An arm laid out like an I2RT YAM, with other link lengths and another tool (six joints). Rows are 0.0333 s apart.
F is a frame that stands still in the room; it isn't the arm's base.
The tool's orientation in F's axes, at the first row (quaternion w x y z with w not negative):
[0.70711, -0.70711, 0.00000, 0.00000]
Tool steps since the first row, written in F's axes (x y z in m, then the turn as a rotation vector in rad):
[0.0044, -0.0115, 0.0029, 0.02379, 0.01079, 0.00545]
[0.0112, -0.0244, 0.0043, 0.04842, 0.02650, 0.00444]
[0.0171, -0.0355, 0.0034, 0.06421, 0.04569, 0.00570]
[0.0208, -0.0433, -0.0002, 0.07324, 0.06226, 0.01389]
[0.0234, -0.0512, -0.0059, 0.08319, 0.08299, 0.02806]
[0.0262, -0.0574, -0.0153, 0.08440, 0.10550, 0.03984]
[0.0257, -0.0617, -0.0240, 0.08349, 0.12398, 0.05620]
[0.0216, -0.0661, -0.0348, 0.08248, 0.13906, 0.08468]
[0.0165, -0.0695, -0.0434, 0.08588, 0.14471, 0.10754]
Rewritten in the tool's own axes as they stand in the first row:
[0.0044, -0.0029, -0.0115, 0.02379, -0.00545, 0.01079]
[0.0112, -0.0043, -0.0244, 0.04842, -0.00444, 0.02650]
[0.0171, -0.0034, -0.0355, 0.06421, -0.00570, 0.04569]
[0.0208, 0.0002, -0.0433, 0.07324, -0.01389, 0.06226]
[0.0234, 0.0059, -0.0512, 0.08319, -0.02806, 0.08299]
[0.0262, 0.0153, -0.0574, 0.08440, -0.03984, 0.10550]
[0.0257, 0.0240, -0.0617, 0.08349, -0.05620, 0.12398]
[0.0216, 0.0348, -0.0661, 0.08248, -0.08468, 0.13906]
[0.0165, 0.0434, -0.0695, 0.08588, -0.10754, 0.14471]

